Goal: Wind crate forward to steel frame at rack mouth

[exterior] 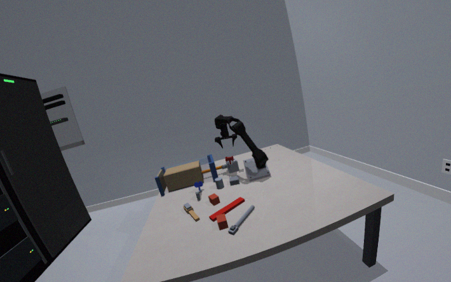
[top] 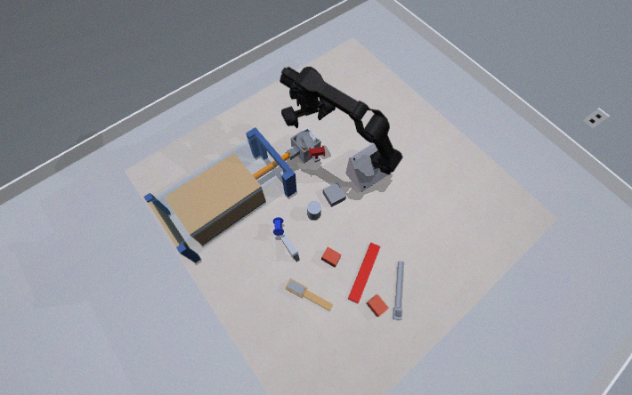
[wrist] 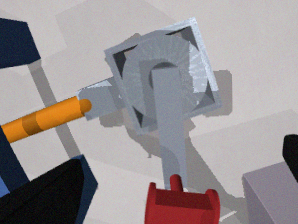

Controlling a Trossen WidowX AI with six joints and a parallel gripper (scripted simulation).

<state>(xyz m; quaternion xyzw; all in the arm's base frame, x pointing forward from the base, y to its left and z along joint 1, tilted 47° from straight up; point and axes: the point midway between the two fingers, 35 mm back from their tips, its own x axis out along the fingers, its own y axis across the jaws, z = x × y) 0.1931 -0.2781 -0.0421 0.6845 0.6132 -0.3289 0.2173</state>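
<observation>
The red knob lies 9 cm below my gripper tip, 8 cm to the left of it and 2 cm ahead of it. Round my gripper tip: blue frame (16 cm ahead, 11 cm below, 1 cm to the right); then grey winch (19 cm below, 3 cm to the right, 2 cm behind); then red-knobbed handle (12 cm below, 5 cm to the left, 1 cm ahead).
</observation>
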